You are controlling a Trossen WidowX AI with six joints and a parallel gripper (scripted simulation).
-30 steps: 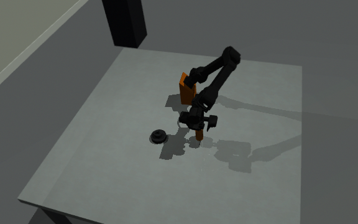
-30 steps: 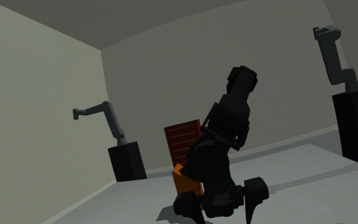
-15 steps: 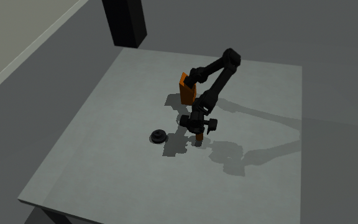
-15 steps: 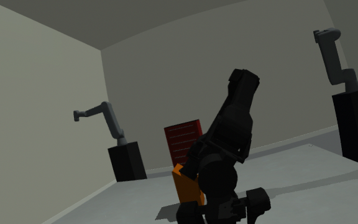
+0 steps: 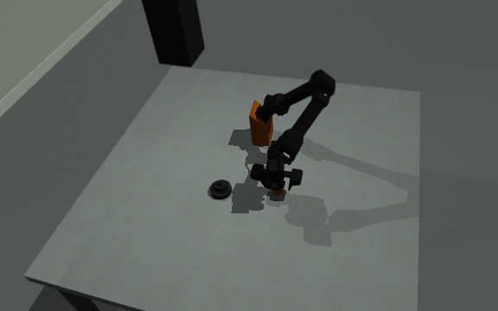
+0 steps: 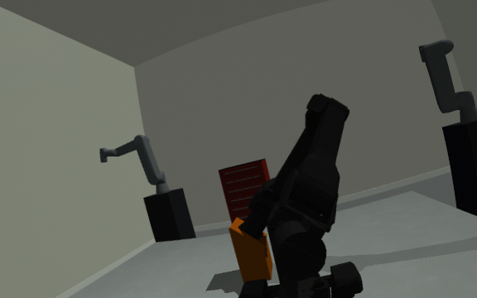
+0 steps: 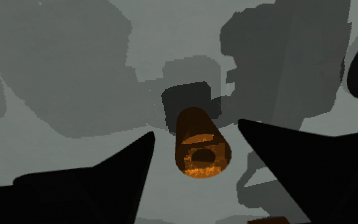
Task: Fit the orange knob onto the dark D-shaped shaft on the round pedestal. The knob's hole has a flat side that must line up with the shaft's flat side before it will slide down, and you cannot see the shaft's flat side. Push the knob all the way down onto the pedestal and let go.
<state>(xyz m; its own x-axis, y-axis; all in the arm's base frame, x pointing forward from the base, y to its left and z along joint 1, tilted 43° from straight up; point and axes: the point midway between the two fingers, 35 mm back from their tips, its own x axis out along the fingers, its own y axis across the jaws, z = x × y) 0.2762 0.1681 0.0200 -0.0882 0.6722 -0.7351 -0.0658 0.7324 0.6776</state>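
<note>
Right now the orange knob is 1 cm above my gripper tip. The rest, counted from my gripper tip: pedestal 5 cm ahead, 21 cm to the right, 1 cm above.
</note>
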